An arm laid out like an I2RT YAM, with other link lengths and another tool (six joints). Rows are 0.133 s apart.
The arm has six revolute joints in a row. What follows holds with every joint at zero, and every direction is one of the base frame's.
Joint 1 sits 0.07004 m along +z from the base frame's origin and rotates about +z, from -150 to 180 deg.
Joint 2 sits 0.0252 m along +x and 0.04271 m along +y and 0.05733 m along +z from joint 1 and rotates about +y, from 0 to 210 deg.
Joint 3 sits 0.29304 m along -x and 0.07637 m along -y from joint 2 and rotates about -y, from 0 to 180 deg.
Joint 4 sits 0.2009 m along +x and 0.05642 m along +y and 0.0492 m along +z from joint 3 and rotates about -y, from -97 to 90 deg.
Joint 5 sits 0.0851 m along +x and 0.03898 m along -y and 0.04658 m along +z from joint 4 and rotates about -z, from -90 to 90 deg.
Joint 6 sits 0.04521 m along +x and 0.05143 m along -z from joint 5 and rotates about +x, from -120 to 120 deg.
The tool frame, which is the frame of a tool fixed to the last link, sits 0.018 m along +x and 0.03 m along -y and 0.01 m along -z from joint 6; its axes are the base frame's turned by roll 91.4, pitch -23.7 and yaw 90 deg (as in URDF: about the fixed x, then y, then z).
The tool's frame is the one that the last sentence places.
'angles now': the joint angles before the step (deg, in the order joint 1, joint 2, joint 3, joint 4, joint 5, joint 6). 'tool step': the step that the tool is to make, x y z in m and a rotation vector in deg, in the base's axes. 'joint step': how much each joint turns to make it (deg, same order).
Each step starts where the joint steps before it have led.
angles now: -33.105, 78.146, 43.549, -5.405, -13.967, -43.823
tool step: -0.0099, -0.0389, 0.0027, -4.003, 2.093, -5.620
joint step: -7.135, 3.841, 3.210, 0.322, 1.721, -4.500
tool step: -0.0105, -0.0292, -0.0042, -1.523, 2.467, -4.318
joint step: -5.206, 3.612, 2.232, 0.052, 1.163, -2.747
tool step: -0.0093, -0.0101, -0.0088, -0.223, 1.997, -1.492
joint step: -2.514, 1.446, -0.596, 0.473, 0.329, -1.910
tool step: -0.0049, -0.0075, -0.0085, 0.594, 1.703, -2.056
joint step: -1.318, 1.708, -0.069, 0.183, 1.146, -0.126
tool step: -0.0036, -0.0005, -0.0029, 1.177, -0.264, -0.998
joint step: -0.575, 0.041, -0.378, -0.137, -0.384, 0.995
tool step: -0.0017, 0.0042, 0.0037, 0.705, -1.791, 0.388
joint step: -0.026, -1.398, -0.484, -0.108, -1.581, 1.016
